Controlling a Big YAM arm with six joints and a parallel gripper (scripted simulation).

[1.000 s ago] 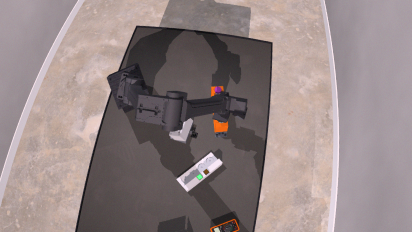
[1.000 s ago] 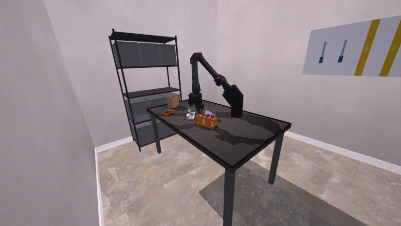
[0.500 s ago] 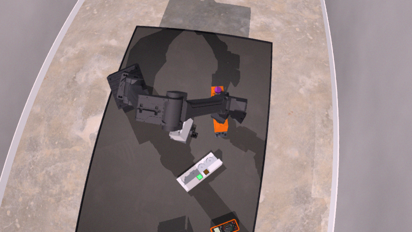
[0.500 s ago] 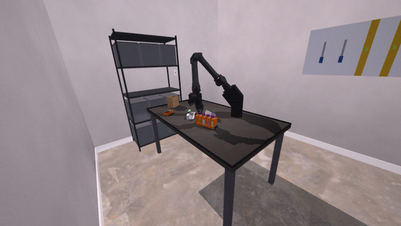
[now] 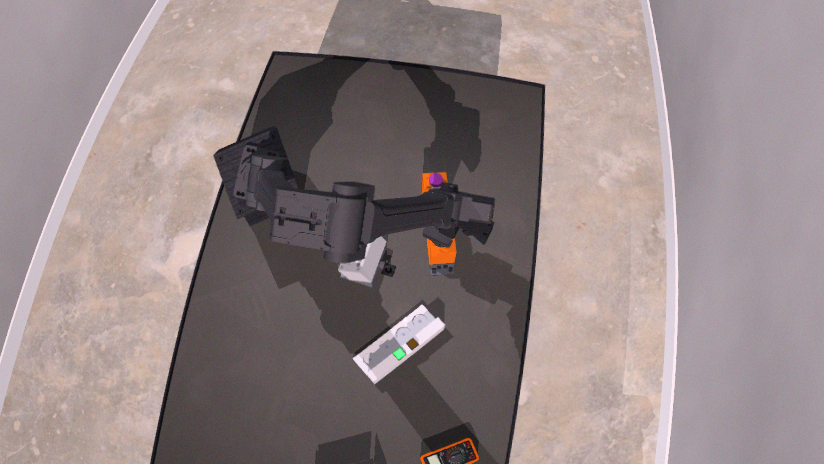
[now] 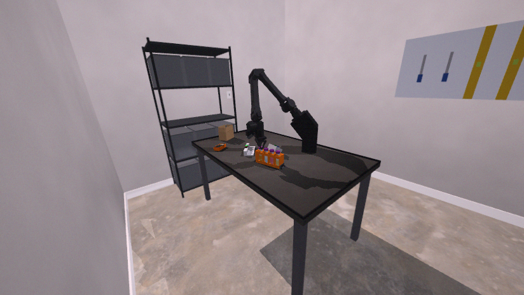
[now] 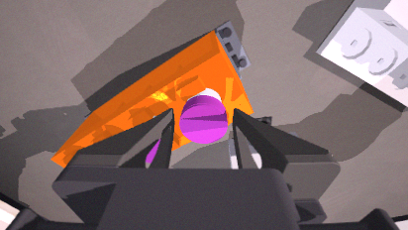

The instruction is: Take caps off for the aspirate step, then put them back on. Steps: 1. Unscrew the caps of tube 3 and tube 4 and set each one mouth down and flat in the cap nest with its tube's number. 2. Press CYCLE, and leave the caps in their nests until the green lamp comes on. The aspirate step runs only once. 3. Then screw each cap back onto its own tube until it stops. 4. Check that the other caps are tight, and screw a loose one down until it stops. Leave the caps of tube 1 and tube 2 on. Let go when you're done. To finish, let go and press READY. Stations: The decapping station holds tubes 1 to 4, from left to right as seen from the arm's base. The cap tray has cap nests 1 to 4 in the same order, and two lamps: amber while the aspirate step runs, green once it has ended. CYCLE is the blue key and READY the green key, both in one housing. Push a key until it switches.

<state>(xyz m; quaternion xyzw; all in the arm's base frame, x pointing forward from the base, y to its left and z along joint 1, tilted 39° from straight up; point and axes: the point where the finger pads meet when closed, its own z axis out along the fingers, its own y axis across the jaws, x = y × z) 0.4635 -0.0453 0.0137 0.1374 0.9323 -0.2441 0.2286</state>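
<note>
Now: the cap right at my hand. The rest, counted from my hand: green key (220 mm behind, 50 mm to the right, 50 mm below); blue key (210 mm behind, 50 mm below); key housing (200 mm behind, 70 mm below, 30 mm to the right).
</note>
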